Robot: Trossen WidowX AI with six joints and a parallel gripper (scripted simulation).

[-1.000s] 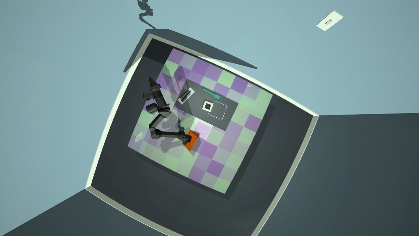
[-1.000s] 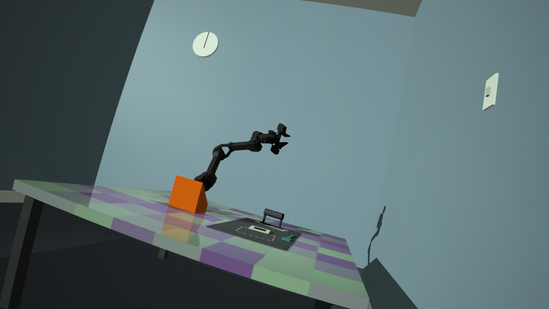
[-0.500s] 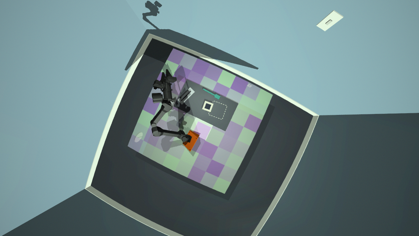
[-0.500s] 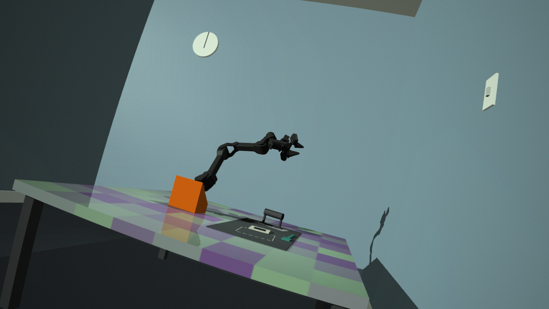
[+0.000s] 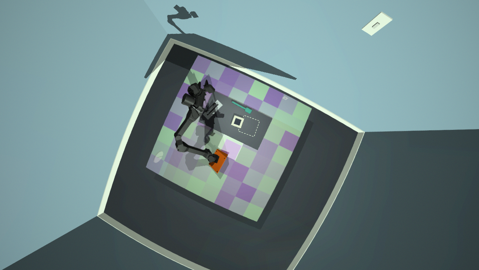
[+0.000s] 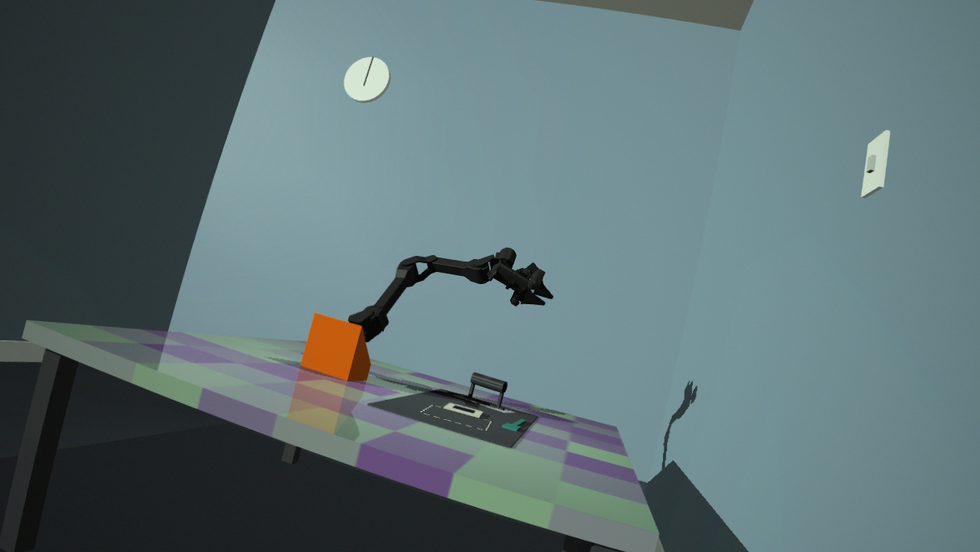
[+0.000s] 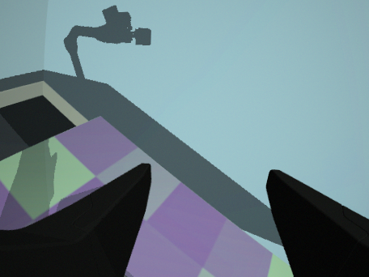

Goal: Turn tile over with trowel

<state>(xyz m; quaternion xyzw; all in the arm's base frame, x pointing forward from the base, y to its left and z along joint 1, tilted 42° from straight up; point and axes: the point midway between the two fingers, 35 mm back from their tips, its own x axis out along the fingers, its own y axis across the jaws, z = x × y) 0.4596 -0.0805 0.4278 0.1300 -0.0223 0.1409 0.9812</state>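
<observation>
Now: the trowel 340 mm below my gripper tip, 140 mm behind it and 20 mm to the right of it. Also, from my gripper tip: cream tile (370 mm below, 300 mm to the right, 160 mm behind); then teal tool (370 mm below, 310 mm to the right, 10 mm behind).
</observation>
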